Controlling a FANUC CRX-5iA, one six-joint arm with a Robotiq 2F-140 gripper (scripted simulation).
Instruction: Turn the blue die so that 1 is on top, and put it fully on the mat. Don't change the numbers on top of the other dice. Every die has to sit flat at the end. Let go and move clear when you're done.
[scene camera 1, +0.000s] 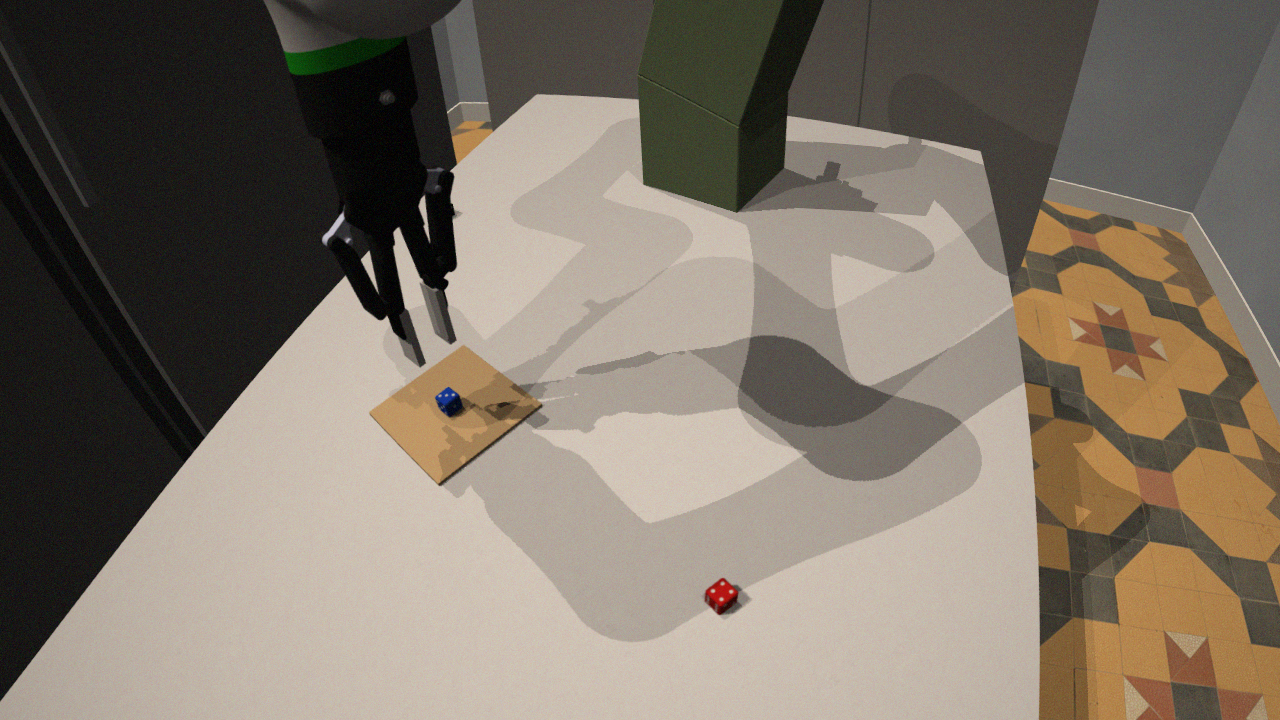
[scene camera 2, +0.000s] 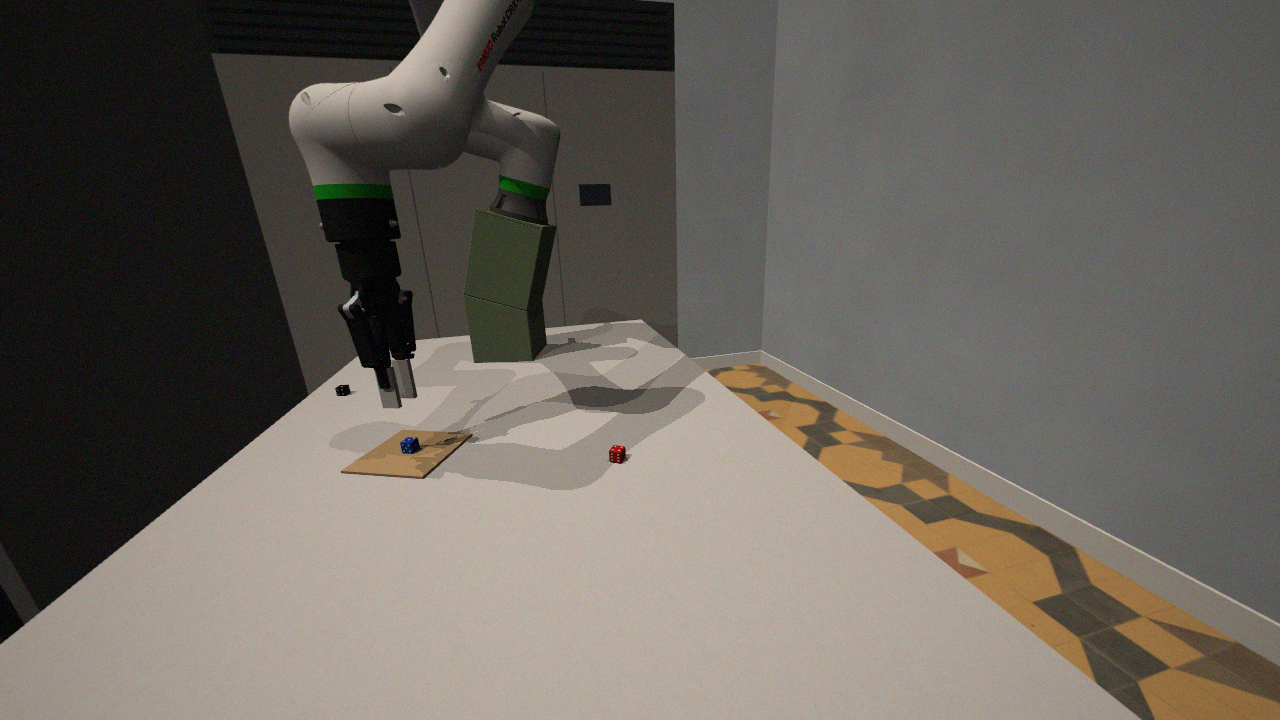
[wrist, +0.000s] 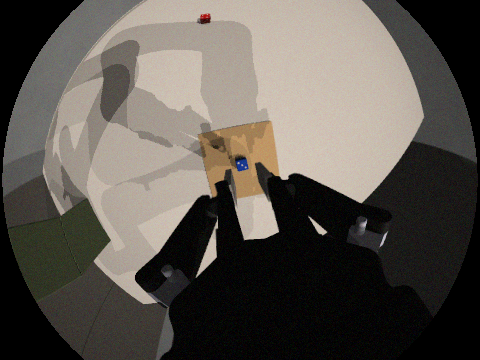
Note:
I see my gripper (scene camera 1: 430, 348) and a red die (scene camera 1: 721, 596).
My gripper also shows in scene camera 2 (scene camera 2: 400, 402) and in the wrist view (wrist: 245, 175).

